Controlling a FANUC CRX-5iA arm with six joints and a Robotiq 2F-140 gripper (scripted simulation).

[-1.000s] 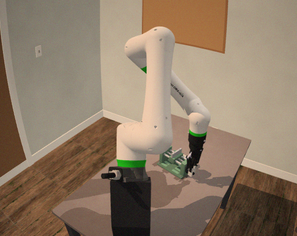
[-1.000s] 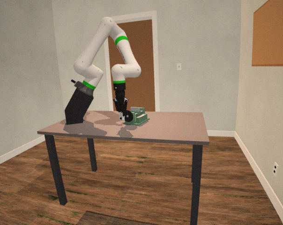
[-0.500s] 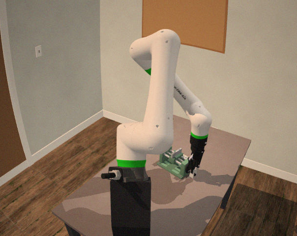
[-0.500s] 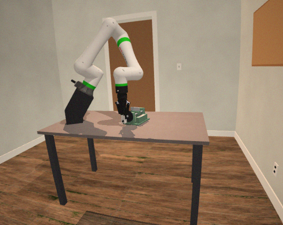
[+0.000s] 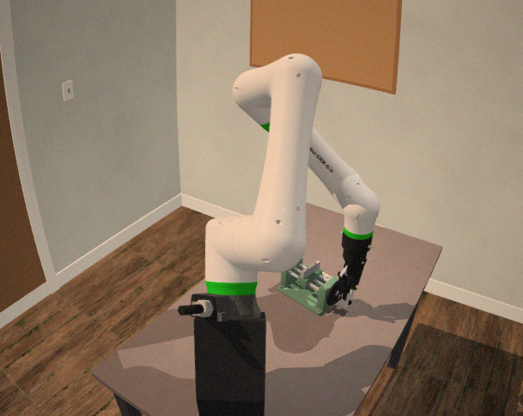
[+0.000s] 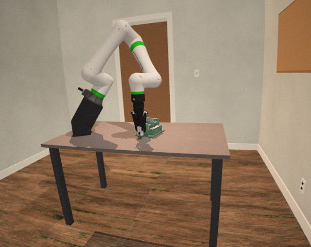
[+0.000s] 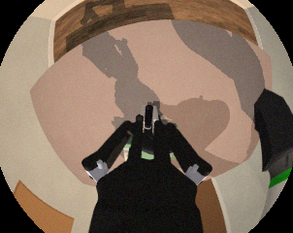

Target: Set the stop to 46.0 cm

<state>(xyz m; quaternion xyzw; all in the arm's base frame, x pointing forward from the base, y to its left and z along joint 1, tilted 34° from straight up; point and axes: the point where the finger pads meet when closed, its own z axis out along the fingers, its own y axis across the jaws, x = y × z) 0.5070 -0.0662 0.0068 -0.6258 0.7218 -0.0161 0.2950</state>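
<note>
My hand is 2 cm to the right of the black handwheel and 1 cm above it. Also, from my hand: green stop fixture: 15 cm to the left, 3 cm above.
</note>
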